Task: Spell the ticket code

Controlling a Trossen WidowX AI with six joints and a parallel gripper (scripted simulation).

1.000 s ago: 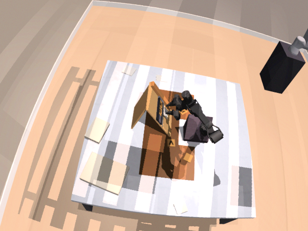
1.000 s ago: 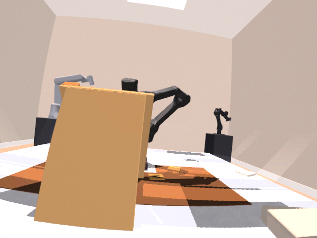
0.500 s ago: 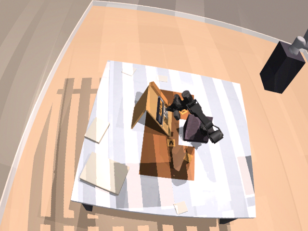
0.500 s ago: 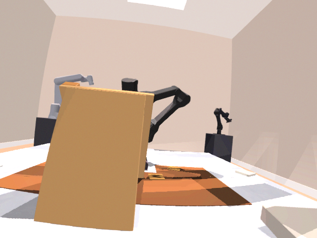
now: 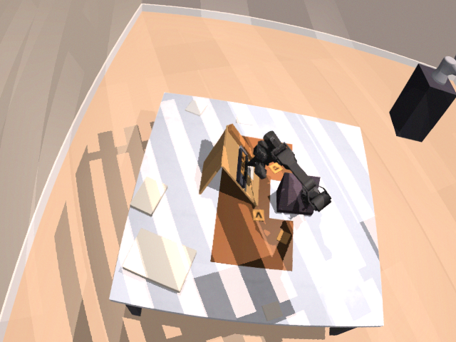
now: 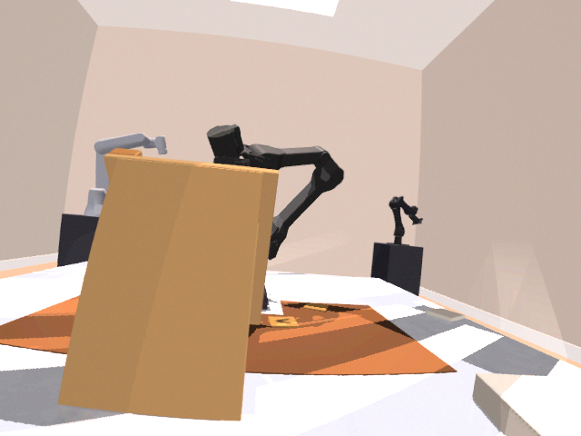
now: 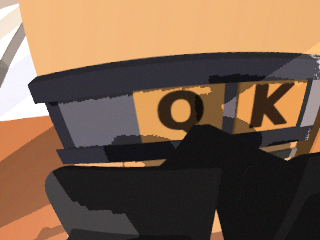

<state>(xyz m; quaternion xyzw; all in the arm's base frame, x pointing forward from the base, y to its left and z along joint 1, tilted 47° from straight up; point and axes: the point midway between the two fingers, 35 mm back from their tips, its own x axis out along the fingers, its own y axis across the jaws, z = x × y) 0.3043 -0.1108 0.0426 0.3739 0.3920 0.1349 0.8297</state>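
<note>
Now: gripper tip 20 mm short of the q tile, 10 mm to the right of it and 20 mm above it. Also, from my gripper tip: k tile: 20 mm ahead, 60 mm to the right, 20 mm below; then orange mat: 120 mm behind, 40 mm to the left, 190 mm below; then white ticket: 30 mm behind, 50 mm to the right, 100 mm below.
</note>
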